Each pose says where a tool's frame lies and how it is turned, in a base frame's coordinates. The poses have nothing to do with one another.
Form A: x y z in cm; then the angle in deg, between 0 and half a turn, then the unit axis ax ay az.
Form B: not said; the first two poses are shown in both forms.
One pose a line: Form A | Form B
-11.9, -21.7, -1.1, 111.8, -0.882, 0.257, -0.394 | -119, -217, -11, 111.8, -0.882, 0.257, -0.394
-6.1, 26.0, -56.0, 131.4, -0.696, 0.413, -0.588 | -61, 260, -560, 131.4, -0.696, 0.413, -0.588
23.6, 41.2, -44.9, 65.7, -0.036, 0.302, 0.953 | 236, 412, -449, 65.7, -0.036, 0.302, 0.953
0.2, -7.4, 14.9, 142.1, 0.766, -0.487, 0.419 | 2, -74, 149, 142.1, 0.766, -0.487, 0.419
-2.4, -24.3, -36.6, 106.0, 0.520, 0.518, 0.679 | -24, -243, -366, 106.0, 0.520, 0.518, 0.679
